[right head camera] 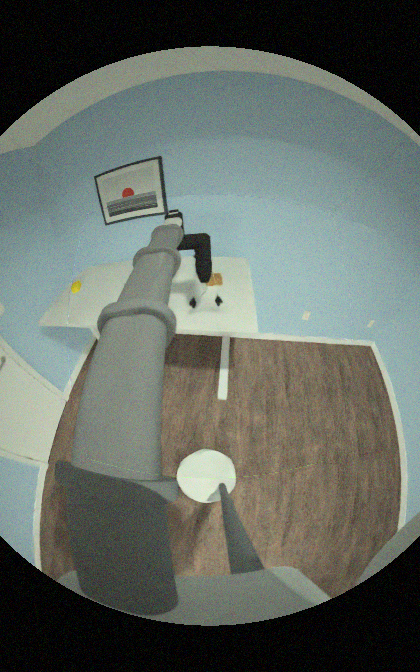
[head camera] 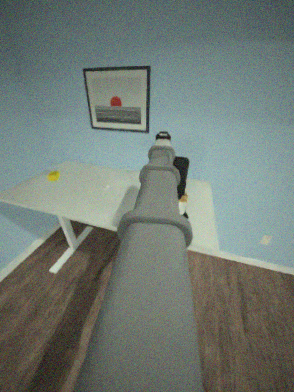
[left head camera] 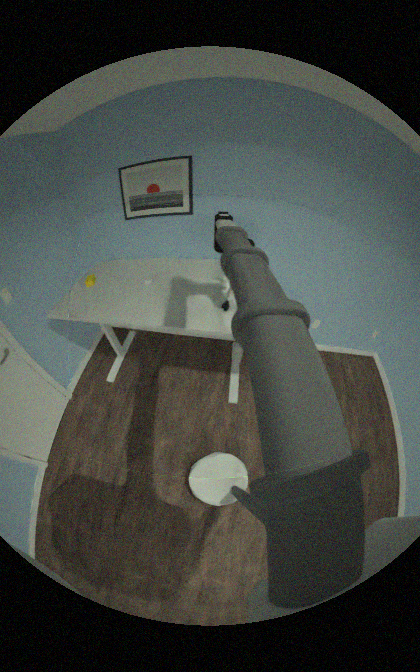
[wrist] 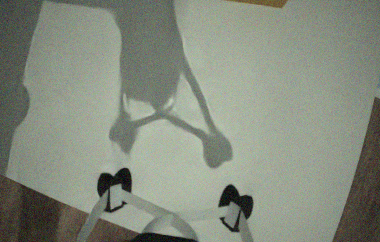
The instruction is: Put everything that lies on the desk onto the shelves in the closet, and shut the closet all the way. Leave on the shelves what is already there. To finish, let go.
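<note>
A yellow block (head camera: 53,176) (left head camera: 90,280) (right head camera: 76,286) lies near the left end of the white desk (head camera: 90,200) (left head camera: 120,300) (right head camera: 240,317) (wrist: 300,100). An orange-brown block (head camera: 183,198) (right head camera: 215,279) (wrist: 257,2) lies on the right part of the desk; the arm partly covers it in the head view, and its near edge shows at the top of the wrist view. My gripper (right head camera: 206,301) (wrist: 176,191) is open and empty, above the desk, on the front side of the orange-brown block. The closet shelves do not show in these views.
A white door (left head camera: 25,400) (right head camera: 25,410) with a handle is at the left; I cannot tell whether it is the closet's. A framed picture (head camera: 118,100) (left head camera: 156,188) (right head camera: 132,190) hangs behind the desk. A round white disc (left head camera: 218,472) (right head camera: 206,470) is low near my base.
</note>
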